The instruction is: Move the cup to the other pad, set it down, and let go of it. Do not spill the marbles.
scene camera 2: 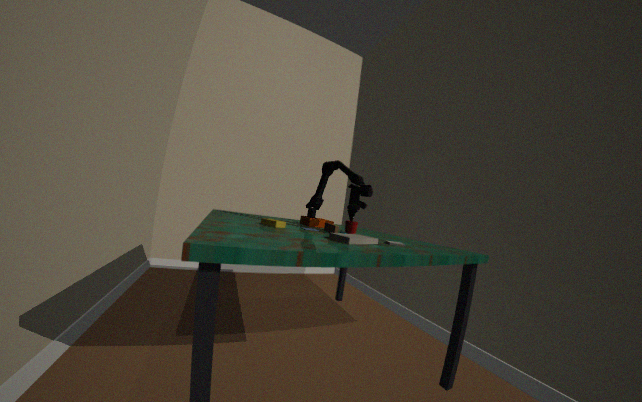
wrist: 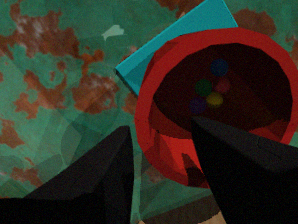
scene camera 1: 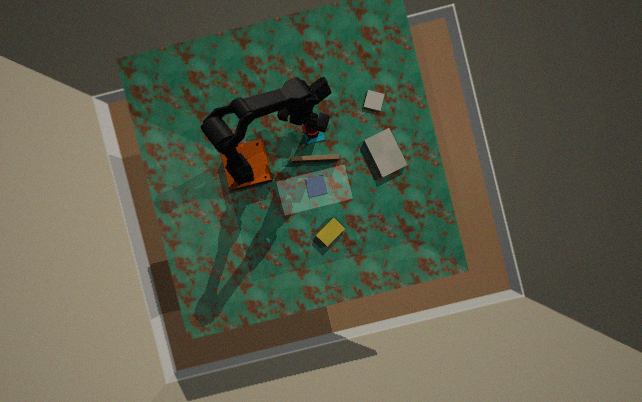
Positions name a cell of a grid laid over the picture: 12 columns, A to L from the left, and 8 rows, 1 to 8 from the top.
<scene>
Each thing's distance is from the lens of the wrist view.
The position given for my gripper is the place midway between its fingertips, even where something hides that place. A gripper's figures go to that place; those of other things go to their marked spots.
my gripper (wrist: G5): 0.10 m
cup (wrist: K4): 0.13 m
</scene>
